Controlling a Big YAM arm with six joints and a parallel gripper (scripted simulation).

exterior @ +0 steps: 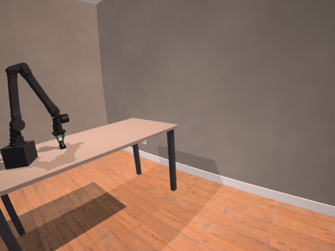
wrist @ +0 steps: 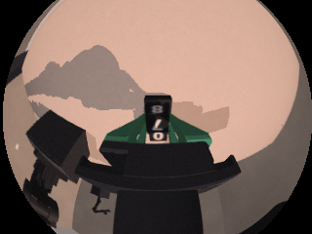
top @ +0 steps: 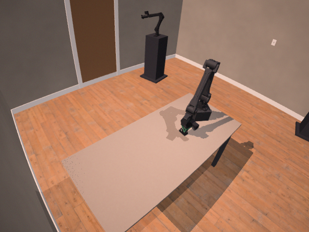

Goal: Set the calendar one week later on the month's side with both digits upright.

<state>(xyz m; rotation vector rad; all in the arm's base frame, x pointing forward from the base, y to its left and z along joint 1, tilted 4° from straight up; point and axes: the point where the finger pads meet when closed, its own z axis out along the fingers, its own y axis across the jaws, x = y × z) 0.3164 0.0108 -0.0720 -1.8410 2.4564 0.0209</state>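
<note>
The dark calendar tray lies 3 cm below my hand and 2 cm to the right of it.
</note>
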